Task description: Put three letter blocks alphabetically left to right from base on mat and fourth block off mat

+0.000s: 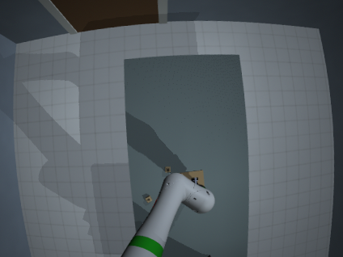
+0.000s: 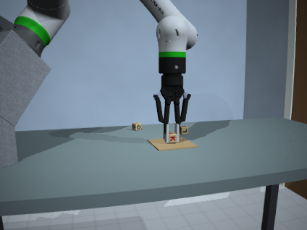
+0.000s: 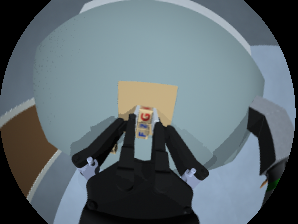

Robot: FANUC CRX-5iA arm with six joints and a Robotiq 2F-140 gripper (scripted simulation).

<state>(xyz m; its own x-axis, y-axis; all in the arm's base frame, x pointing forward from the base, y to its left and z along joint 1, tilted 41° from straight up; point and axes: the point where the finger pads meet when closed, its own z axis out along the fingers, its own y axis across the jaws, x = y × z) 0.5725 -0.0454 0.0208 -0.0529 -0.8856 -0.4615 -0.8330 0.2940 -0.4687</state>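
Right now my hand is 4 cm above the tan mat.
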